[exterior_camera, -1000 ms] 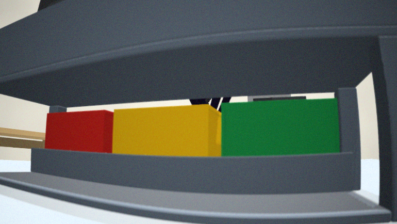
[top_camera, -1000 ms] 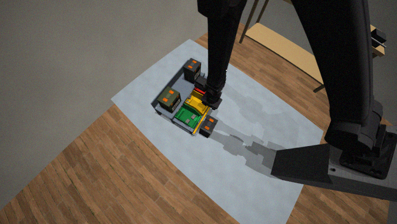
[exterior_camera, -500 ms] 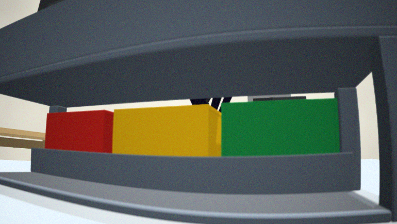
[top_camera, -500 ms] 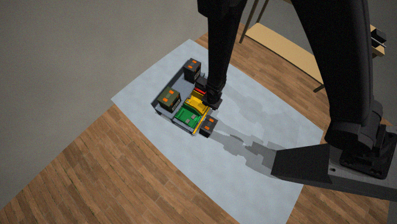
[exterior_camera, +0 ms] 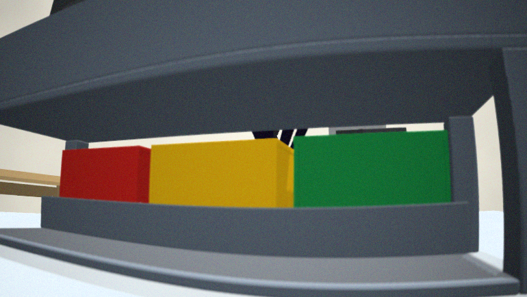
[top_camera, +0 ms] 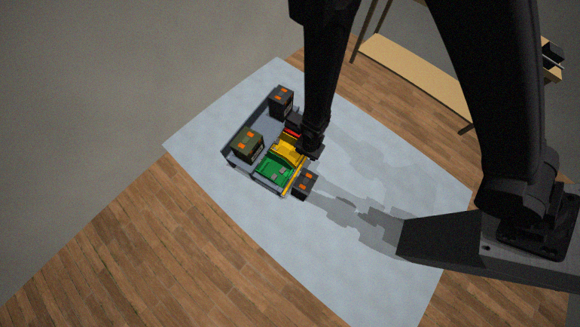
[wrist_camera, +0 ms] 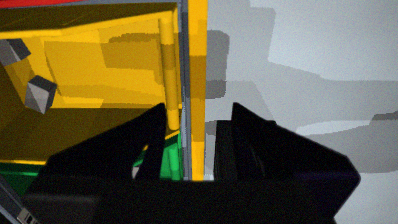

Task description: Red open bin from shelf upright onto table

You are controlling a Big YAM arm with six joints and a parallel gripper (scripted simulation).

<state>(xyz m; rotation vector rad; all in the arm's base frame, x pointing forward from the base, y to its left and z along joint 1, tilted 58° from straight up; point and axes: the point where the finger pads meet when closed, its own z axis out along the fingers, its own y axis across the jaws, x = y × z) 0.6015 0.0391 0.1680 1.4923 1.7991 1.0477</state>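
The thin yellow rod lies 3 cm below my hand. The rest, counted from my hand: green bin (14 cm to the left, 6 cm ahead, 4 cm below); then yellow bin (10 cm ahead, 4 cm to the left, 4 cm below); then red open bin (14 cm ahead, 7 cm to the right, 4 cm below).
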